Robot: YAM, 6 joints.
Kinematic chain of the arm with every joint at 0, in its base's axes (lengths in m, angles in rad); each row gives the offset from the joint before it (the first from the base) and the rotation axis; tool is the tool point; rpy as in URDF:
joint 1: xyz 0 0 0.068 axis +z
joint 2: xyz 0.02 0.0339 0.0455 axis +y
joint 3: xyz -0.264 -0.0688 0 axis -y
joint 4: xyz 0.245 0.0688 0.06 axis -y
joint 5: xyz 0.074 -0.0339 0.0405 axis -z
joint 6: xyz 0.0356 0 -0.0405 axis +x
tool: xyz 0 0 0 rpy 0 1.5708 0
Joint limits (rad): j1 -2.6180..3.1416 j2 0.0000..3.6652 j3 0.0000..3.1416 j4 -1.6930..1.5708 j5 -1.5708..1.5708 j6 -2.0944..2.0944
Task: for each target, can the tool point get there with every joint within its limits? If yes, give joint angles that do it. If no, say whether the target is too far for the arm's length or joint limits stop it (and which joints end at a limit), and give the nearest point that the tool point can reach.
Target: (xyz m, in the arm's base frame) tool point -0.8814 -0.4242 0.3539
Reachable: no: too far | nearest point -0.5457 -0.3075 0.2661 | short by 0.366 m
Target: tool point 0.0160 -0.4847 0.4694
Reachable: yes | joints -1.4689 2.4904 2.7217 0.9957 1.2163 -0.0377
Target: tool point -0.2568 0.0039 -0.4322
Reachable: no: joint limits stop it (at a limit: joint 2) | nearest point -0.2558 0.0039 -0.3803 | short by 0.052 m
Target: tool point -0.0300 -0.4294 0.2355
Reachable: yes | joints -1.6075 1.8969 1.4259 -0.2496 0.4114 -0.4720
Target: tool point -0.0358 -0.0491 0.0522
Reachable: yes | joints -1.8762 2.2255 0.3309 -1.0597 0.5748 0.3805
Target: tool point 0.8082 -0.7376 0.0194
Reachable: no: too far | nearest point 0.4753 -0.4338 0.0589 | short by 0.452 m
